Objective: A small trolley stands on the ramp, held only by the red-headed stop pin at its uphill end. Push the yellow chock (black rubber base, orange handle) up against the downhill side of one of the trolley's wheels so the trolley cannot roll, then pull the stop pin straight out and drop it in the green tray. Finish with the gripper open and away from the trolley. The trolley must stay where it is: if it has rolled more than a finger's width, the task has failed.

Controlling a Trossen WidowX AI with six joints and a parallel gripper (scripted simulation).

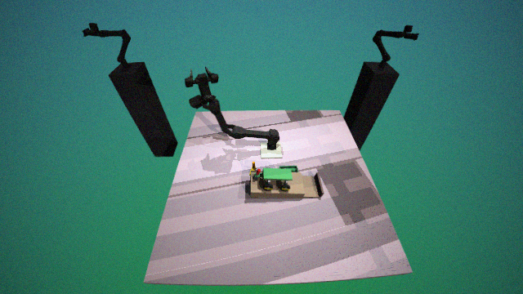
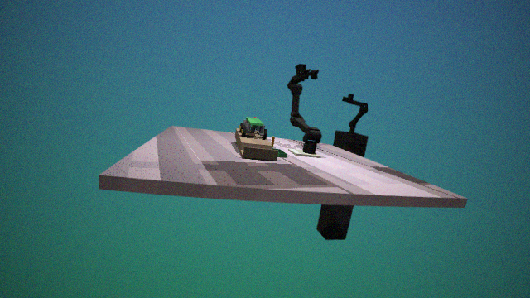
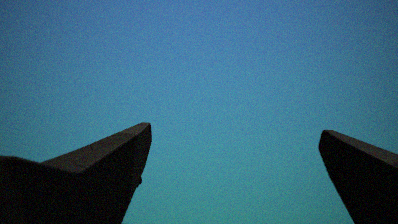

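The yellow chock is 530 mm below my gripper tip, 340 mm ahead of it and 300 mm to the left of it. The rest, counted from my gripper tip: red-headed stop pin (450 mm ahead, 430 mm below, 330 mm to the left); then green-topped trolley (470 mm ahead, 440 mm to the left, 440 mm below); then tan ramp (510 mm below, 470 mm ahead, 450 mm to the left).
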